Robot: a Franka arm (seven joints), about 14 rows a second.
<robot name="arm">
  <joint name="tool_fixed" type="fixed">
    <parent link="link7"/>
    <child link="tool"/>
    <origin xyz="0 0 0.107"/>
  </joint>
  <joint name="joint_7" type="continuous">
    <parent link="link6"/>
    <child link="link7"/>
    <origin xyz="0.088 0 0" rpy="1.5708 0 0"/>
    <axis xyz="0 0 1"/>
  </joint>
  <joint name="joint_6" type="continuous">
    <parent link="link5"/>
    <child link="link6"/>
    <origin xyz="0 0 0" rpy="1.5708 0 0"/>
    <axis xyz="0 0 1"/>
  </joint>
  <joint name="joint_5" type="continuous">
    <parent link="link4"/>
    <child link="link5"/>
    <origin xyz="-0.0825 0.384 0" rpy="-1.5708 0 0"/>
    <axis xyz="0 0 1"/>
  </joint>
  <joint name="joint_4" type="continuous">
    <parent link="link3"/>
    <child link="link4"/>
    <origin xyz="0.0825 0 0" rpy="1.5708 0 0"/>
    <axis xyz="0 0 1"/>
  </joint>
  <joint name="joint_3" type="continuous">
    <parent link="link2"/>
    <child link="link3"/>
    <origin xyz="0 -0.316 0" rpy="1.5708 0 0"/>
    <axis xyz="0 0 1"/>
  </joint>
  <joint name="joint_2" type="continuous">
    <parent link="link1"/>
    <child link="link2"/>
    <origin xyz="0 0 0" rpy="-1.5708 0 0"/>
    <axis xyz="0 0 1"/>
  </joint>
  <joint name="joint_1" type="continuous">
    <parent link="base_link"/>
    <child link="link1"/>
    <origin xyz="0 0 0.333"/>
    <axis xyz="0 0 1"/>
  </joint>
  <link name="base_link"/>
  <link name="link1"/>
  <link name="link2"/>
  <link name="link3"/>
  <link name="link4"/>
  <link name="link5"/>
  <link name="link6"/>
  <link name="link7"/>
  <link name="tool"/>
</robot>
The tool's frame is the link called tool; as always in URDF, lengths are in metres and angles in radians. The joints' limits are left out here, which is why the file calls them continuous.
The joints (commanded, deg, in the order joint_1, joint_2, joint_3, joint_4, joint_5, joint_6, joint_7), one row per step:
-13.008, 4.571, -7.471, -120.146, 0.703, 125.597, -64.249
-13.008, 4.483, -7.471, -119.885, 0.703, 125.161, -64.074
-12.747, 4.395, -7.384, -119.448, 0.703, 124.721, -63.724
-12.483, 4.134, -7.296, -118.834, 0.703, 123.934, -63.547
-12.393, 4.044, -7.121, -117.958, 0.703, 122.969, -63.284
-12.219, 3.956, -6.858, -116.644, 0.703, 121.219, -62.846
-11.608, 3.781, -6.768, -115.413, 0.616, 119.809, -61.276
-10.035, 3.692, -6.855, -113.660, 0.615, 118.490, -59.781
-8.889, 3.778, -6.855, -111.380, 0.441, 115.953, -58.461
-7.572, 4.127, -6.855, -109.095, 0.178, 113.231, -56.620
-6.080, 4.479, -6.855, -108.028, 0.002, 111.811, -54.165
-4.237, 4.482, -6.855, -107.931, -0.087, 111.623, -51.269
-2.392, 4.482, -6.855, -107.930, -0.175, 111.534, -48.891
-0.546, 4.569, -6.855, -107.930, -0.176, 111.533, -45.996
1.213, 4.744, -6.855, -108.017, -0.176, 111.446, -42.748
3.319, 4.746, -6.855, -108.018, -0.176, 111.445, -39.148
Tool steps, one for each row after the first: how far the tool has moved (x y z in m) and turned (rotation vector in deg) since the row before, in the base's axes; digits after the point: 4 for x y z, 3 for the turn. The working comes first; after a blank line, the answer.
Tool pose at each row, in the base's axes (x y z in m, rotation vector in deg; the steps are taken from these numbers as rounded here):
0.5247, -0.1947, 0.3853, 166.656, 66.310, 1.046
0.5250, -0.1947, 0.3875, 166.821, 66.085, 0.961
0.5271, -0.1919, 0.3911, 166.786, 66.074, 1.085
0.5292, -0.1889, 0.3973, 166.663, 66.330, 1.236
0.5318, -0.1871, 0.4037, 166.682, 66.355, 1.270
0.5351, -0.1836, 0.4123, 166.924, 66.472, 0.903
0.5392, -0.1777, 0.4218, 167.377, 65.281, 0.865
0.5475, -0.1647, 0.4349, 167.088, 65.181, 1.531
0.5540, -0.1546, 0.4488, 167.232, 65.108, 0.978
0.5605, -0.1427, 0.4600, 167.695, 64.608, -0.250
0.5655, -0.1284, 0.4631, 168.389, 63.372, -1.330
0.5693, -0.1102, 0.4636, 168.891, 61.850, -1.518
0.5723, -0.0919, 0.4634, 169.098, 61.090, -1.692
0.5752, -0.0735, 0.4626, 169.634, 59.535, -1.808
0.5771, -0.0557, 0.4600, 170.458, 57.347, -2.303
0.5788, -0.0345, 0.4599, 171.123, 55.098, -2.294

0.0003, 0.0000, 0.0022, 0.046, 0.076, -0.172
0.0021, 0.0028, 0.0036, -0.004, -0.087, 0.002
0.0021, 0.0030, 0.0062, 0.017, -0.096, 0.181
0.0026, 0.0018, 0.0064, 0.033, -0.010, 0.011
0.0033, 0.0035, 0.0086, 0.160, 0.317, 0.013
0.0041, 0.0059, 0.0095, -0.019, 0.016, -0.813
0.0083, 0.0130, 0.0131, -0.126, -0.507, 0.007
0.0065, 0.0101, 0.0139, -0.031, 0.367, -0.078
0.0065, 0.0119, 0.0112, -0.050, 0.820, -0.407
0.0050, 0.0143, 0.0031, -0.048, 0.716, -0.896
0.0038, 0.0182, 0.0005, -0.103, 0.089, -1.020
0.0030, 0.0183, -0.0002, -0.102, 0.081, -0.500
0.0029, 0.0184, -0.0008, -0.049, 0.059, -1.048
0.0019, 0.0178, -0.0026, -0.048, 0.314, -1.490
0.0017, 0.0212, -0.0001, -0.084, -0.035, -1.493

